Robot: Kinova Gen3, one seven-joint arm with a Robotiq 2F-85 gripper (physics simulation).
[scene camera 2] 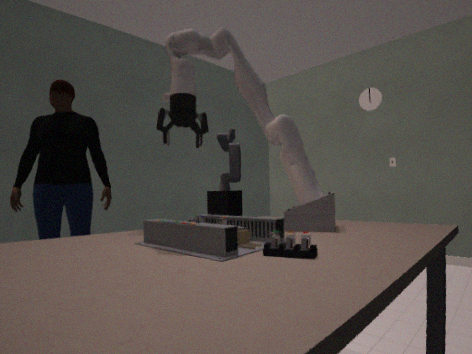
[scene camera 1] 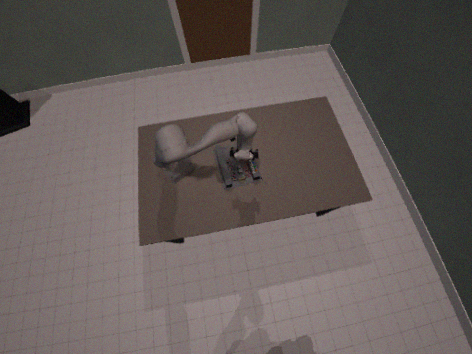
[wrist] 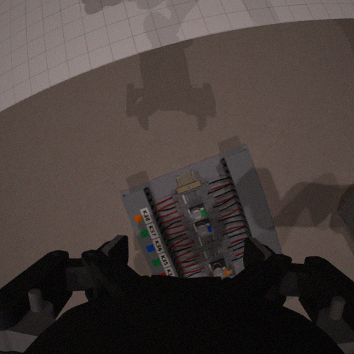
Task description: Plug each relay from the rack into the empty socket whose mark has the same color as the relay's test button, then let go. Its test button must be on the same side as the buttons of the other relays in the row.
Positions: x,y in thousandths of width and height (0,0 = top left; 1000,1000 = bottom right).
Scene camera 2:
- my gripper: 389,414
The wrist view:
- my gripper: 524,708
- panel: 595,479
